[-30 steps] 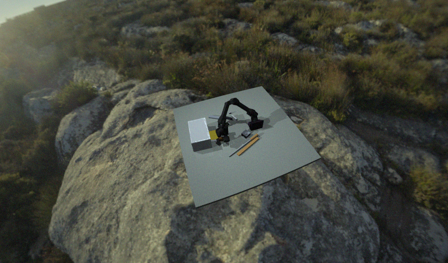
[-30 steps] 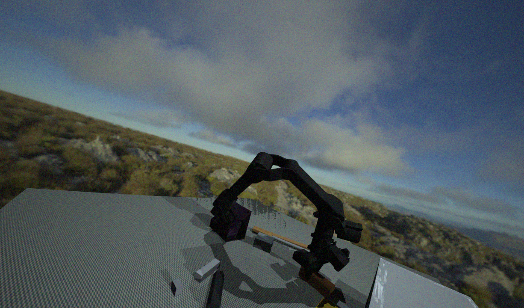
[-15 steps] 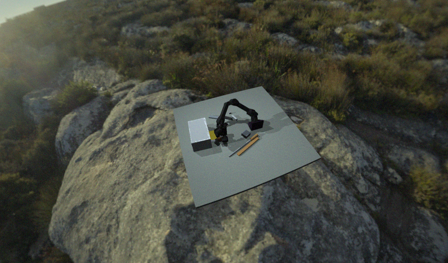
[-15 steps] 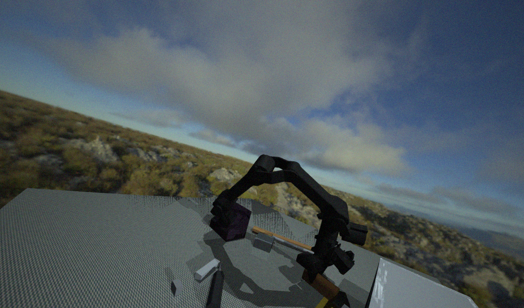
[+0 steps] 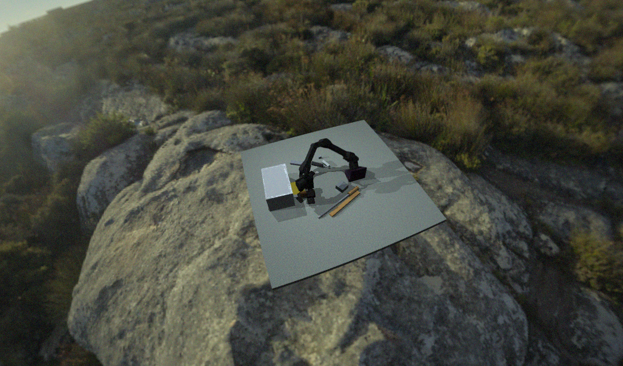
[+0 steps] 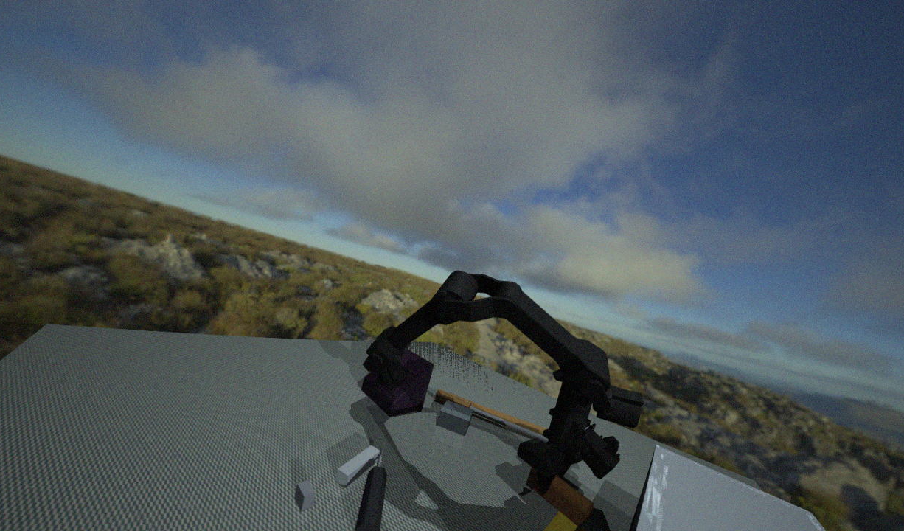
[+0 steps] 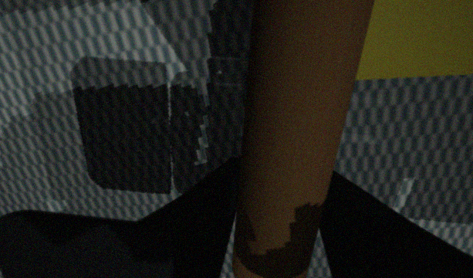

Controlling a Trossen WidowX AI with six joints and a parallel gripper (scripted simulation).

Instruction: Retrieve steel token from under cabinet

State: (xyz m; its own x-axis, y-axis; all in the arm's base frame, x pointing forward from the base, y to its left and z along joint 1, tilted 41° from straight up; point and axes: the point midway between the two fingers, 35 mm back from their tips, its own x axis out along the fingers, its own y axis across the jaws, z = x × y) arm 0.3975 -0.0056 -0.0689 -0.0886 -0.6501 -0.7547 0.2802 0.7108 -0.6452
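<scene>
My gripper tip is 250 mm past the grey block, 40 mm to the right of it and 10 mm below it. Round my gripper tip: grey bar (240 mm to the right, 240 mm behind); then small grey cube (330 mm to the right, 230 mm behind); then wooden stick (200 mm behind, 190 mm to the left).
</scene>
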